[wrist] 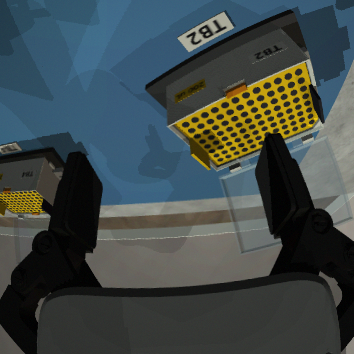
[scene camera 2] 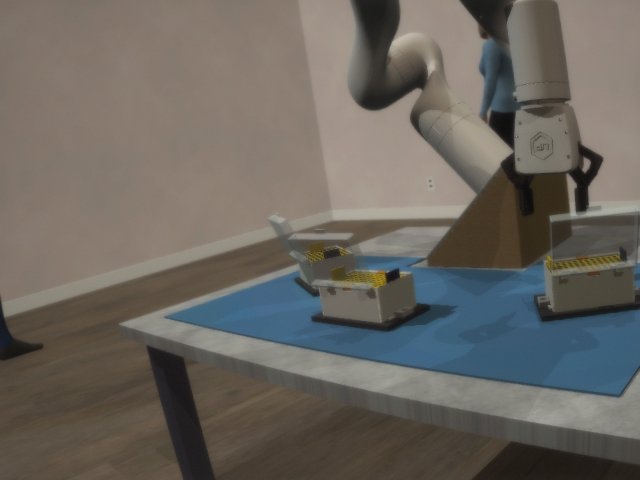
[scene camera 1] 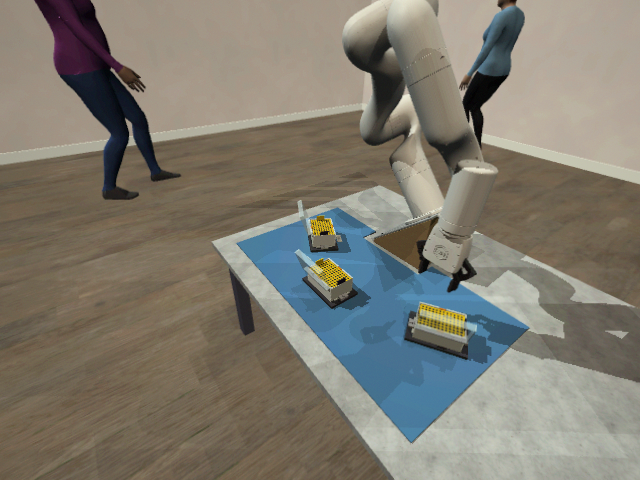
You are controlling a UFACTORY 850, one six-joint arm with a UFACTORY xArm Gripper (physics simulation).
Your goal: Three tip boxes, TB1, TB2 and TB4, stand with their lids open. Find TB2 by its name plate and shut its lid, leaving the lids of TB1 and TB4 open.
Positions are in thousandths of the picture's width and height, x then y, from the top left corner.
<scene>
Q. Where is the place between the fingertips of the gripper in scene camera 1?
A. At 680, 584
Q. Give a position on a tip box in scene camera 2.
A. At 601, 643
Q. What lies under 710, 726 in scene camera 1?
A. A tip box.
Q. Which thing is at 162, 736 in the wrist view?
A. The gripper.
</scene>
